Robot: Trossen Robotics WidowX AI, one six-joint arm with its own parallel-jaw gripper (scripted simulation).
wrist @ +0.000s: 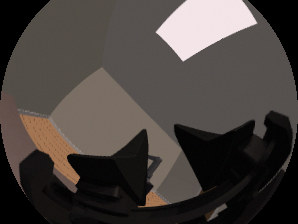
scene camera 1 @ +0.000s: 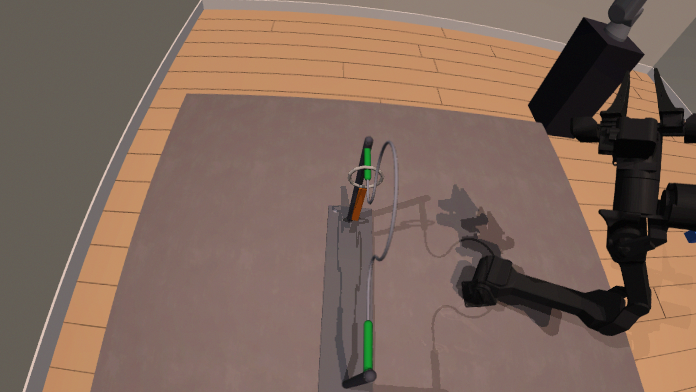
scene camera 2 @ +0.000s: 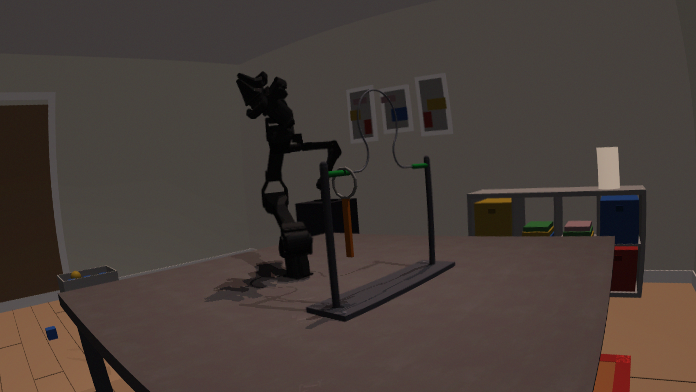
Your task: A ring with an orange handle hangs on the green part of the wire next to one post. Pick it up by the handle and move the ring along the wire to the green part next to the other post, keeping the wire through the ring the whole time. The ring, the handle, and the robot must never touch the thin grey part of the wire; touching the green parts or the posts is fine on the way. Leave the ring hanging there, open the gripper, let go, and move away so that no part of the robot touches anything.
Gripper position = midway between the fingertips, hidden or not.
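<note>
In scene camera 1 I can see my gripper (scene camera 1: 641, 70), along with a wire (scene camera 1: 346, 338). Scene camera 2 shows me the gripper (scene camera 2: 237, 76) and the wire (scene camera 2: 350, 304) too. In the wrist view, there is my gripper (wrist: 160, 130).
</note>
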